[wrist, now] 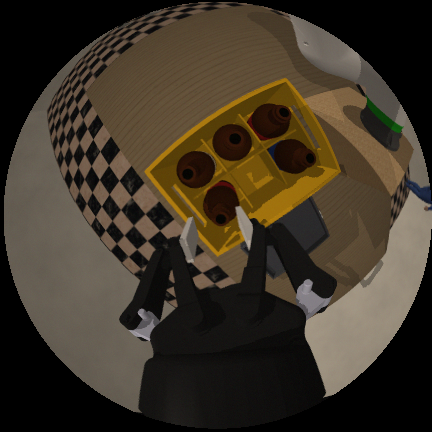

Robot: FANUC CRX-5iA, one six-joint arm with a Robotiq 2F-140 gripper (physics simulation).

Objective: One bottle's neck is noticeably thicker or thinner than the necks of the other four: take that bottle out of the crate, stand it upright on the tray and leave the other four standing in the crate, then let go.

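The yellow crate stands in the middle of the wrist view. Brown bottles stand in its back row at the left, middle and right. Two more stand in the near row, at the left and right; the near middle compartment holds no bottle. I cannot tell from this view whose neck differs in thickness. My gripper is open with nothing between its fingers. Its fingertips show at the crate's near left corner, just below the near left bottle. A dark grey tray lies beyond the crate's near side, partly hidden by a finger.
The wooden table lies under the crate, with a black-and-pink checkered floor at the left. The robot's pale arm and its dark base are at the upper right, on a light brown block. A blue figure shows at the right edge.
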